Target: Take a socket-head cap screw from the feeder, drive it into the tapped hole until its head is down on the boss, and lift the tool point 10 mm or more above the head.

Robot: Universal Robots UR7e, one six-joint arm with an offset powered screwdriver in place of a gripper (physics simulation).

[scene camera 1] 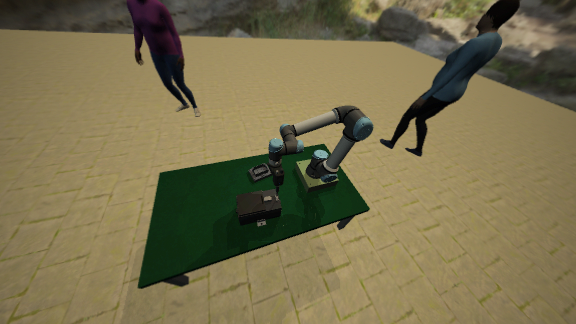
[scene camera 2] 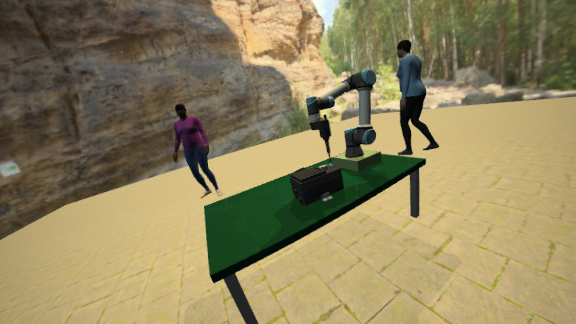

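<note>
My screwdriver [scene camera 1: 277, 191] [scene camera 2: 330, 158] points down, its thin bit just above the right rear part of the black box-shaped feeder [scene camera 1: 248, 205] [scene camera 2: 320, 188], by small light fittings on its top. Whether the bit touches anything there, and whether a screw is on it, is too small to tell. The grey part [scene camera 1: 253, 176] with raised walls lies on the table behind the feeder in scene camera 1, left of the screwdriver; it does not show in scene camera 2. Its boss and tapped hole cannot be made out.
The arm stands on a yellowish base block [scene camera 1: 321, 188] [scene camera 2: 356, 163] on the green table [scene camera 1: 190, 215] [scene camera 2: 250, 225]. A small light bracket [scene camera 1: 261, 223] [scene camera 2: 326, 197] is at the feeder's front. A person in purple [scene camera 1: 161, 30] [scene camera 2: 190, 132] and one in blue [scene camera 1: 462, 67] [scene camera 2: 411, 75] stand beyond the table.
</note>
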